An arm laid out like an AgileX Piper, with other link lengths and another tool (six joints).
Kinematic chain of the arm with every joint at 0, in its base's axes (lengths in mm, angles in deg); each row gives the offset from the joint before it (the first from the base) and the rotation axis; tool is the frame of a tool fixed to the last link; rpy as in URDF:
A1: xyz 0 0 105.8 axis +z
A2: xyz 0 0 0 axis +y
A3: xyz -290.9 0 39.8 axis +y
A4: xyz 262.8 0 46.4 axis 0.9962 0 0.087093
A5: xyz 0 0 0 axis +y
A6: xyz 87.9 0 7.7 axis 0.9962 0 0.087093
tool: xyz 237.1 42 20.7 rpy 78.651 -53.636 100.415
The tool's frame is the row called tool.
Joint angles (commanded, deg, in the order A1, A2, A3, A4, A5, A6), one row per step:
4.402, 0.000, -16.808, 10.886, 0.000, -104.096
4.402, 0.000, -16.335, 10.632, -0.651, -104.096
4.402, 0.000, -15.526, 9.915, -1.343, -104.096
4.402, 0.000, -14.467, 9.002, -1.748, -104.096
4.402, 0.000, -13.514, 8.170, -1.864, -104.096
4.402, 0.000, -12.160, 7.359, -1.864, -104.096
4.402, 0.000, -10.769, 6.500, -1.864, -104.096
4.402, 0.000, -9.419, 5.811, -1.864, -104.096
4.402, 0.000, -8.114, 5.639, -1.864, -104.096
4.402, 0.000, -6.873, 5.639, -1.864, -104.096
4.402, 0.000, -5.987, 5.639, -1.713, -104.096
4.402, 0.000, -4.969, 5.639, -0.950, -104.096
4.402, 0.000, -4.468, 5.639, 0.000, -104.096
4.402, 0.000, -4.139, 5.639, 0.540, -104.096
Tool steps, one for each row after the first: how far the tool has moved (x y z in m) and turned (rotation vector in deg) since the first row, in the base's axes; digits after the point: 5 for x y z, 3 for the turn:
0.00080, -0.00081, -0.00104, -0.178, -0.181, -0.206
0.00269, -0.00183, -0.00509, -0.813, -0.102, -0.577
0.00574, -0.00250, -0.01316, -1.699, 0.490, -0.946
0.00867, -0.00284, -0.02182, -2.548, 1.263, -1.226
0.01278, -0.00296, -0.03514, -3.432, 2.550, -1.455
0.01668, -0.00313, -0.04891, -4.372, 3.869, -1.679
0.02014, -0.00324, -0.06237, -5.152, 5.159, -1.835
0.02318, -0.00310, -0.07552, -5.438, 6.444, -1.831
0.02579, -0.00290, -0.08810, -5.554, 7.679, -1.778
0.02756, -0.00268, -0.09797, -5.654, 8.709, -1.719
0.02961, -0.00209, -0.11271, -5.838, 10.473, -1.570
0.03059, -0.00148, -0.12325, -5.994, 11.906, -1.417
0.03111, -0.00114, -0.12971, -6.087, 12.765, -1.328

